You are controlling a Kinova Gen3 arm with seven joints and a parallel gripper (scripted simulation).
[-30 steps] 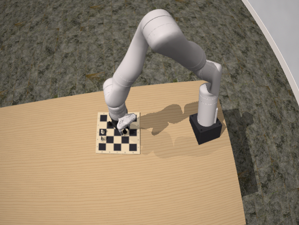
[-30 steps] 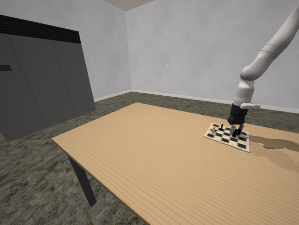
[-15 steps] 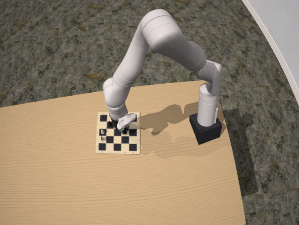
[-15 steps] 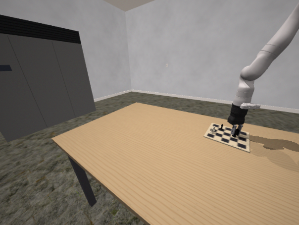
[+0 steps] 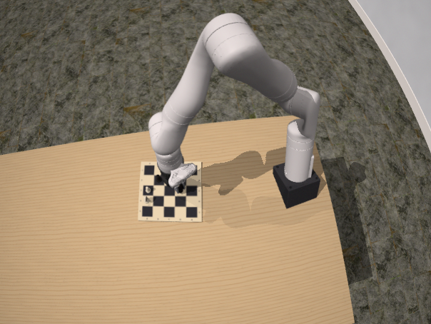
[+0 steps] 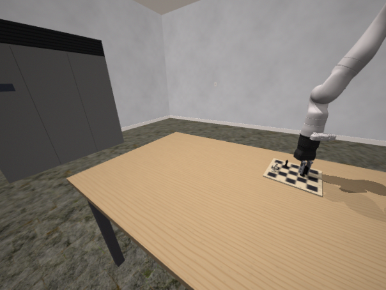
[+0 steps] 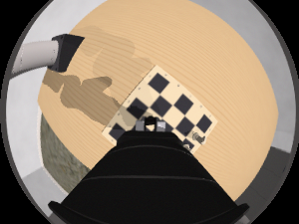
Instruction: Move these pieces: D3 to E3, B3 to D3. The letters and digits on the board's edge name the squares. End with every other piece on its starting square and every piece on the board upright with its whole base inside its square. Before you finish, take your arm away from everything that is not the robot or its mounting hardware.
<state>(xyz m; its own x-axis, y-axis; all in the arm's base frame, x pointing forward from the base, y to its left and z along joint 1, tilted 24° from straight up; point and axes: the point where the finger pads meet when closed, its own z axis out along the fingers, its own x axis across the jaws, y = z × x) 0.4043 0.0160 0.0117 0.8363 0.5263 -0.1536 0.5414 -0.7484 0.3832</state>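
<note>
Now: the chessboard 4 cm ahead of my hand and 3 cm below it. Also, from my hand: light piece: 12 cm ahead, 3 cm to the left, 2 cm below.
</note>
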